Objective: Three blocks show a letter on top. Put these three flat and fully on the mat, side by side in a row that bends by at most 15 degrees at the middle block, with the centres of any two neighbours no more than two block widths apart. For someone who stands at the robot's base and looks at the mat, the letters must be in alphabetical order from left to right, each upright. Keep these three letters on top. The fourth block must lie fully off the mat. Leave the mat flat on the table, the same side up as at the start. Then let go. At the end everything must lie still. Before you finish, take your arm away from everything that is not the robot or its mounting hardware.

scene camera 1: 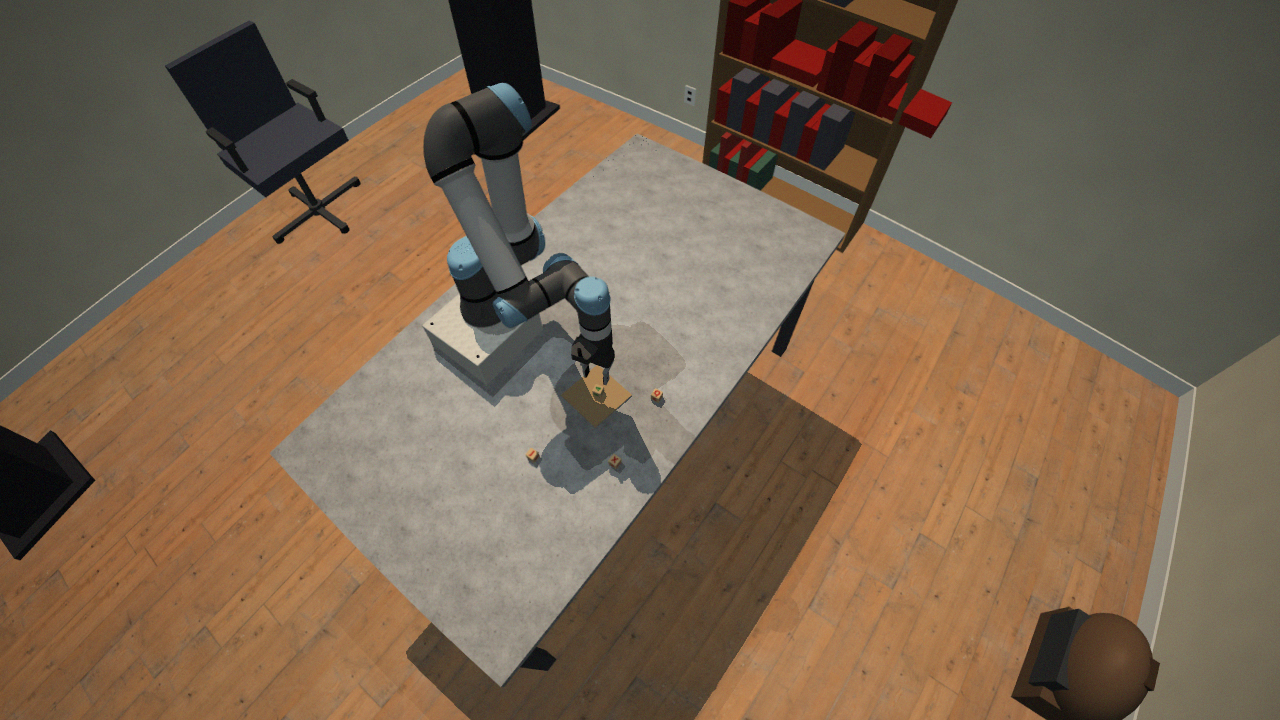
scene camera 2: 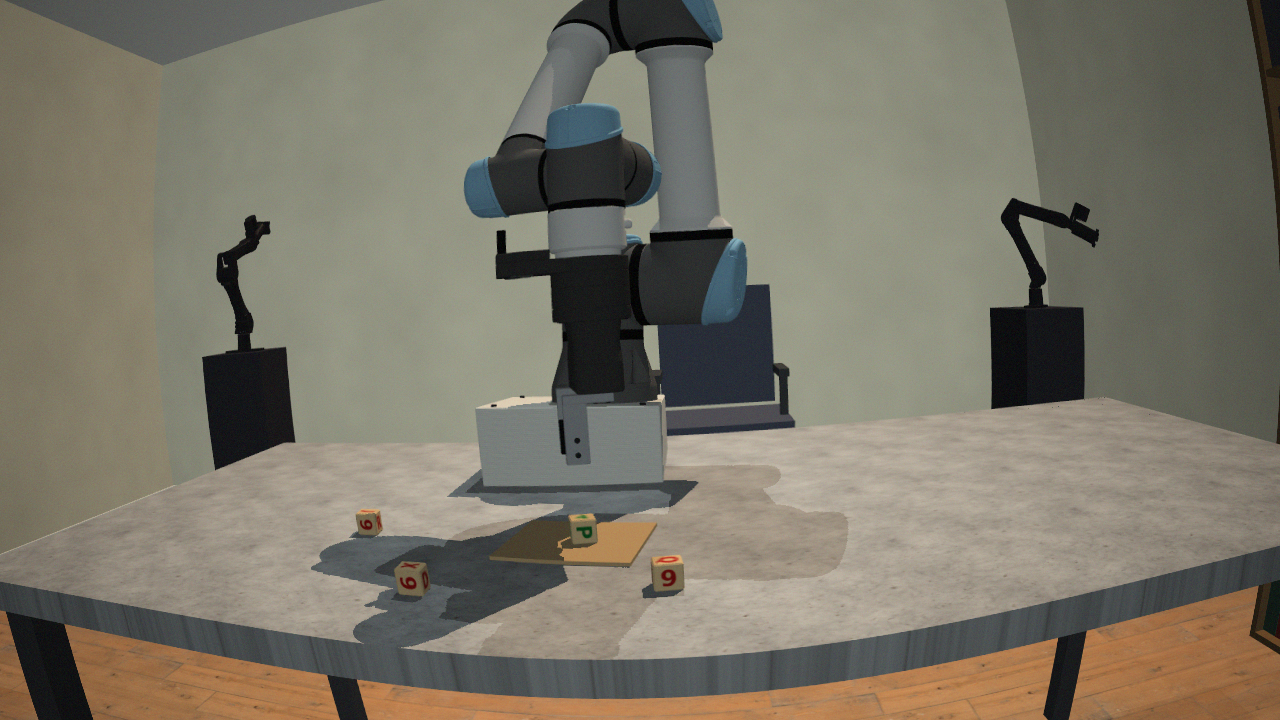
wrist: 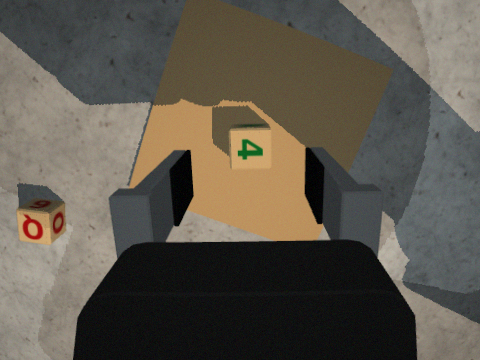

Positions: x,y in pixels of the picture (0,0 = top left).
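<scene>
I see a tan mat in the wrist view (221,70), and both scene camera 1 and scene camera 2 show it too. On the mat, (scene camera 2: 619,543) and (scene camera 1: 610,386) are the same spot.
</scene>
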